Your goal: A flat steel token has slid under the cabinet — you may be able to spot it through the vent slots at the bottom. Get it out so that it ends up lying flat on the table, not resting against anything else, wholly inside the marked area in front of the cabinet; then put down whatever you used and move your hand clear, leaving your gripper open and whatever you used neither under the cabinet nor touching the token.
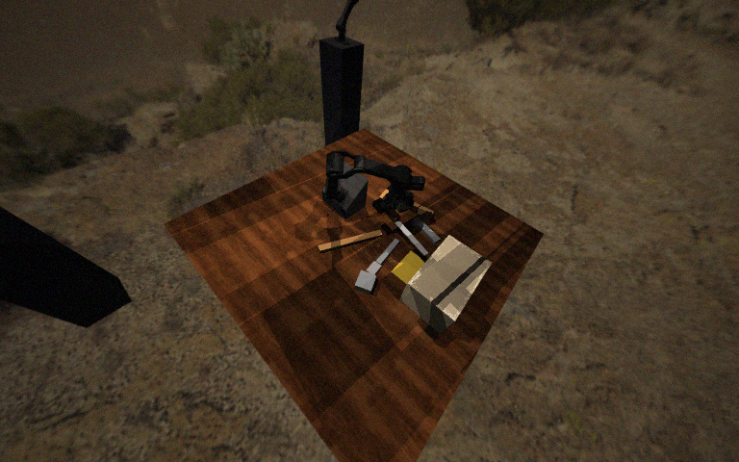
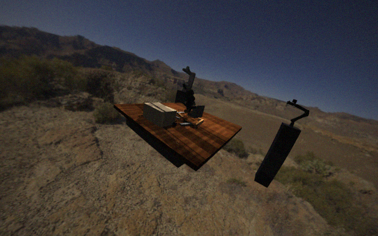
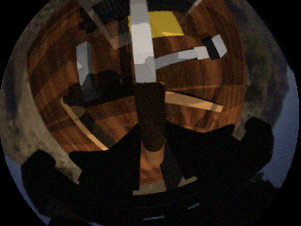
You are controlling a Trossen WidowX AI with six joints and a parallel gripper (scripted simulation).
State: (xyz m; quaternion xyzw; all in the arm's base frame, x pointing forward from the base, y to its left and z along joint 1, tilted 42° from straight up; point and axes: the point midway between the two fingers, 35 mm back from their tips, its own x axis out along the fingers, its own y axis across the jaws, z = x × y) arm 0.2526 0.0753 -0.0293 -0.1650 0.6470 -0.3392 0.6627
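My gripper tip is 15 cm short of the grey bar, 12 cm to the right of it and 9 cm above it. Also, from my gripper tip: wooden stick (6 cm behind, 19 cm to the right, 9 cm below); grey block (13 cm ahead, 30 cm to the right, 8 cm below); grey scraper (10 cm ahead, 17 cm to the right, 9 cm below).
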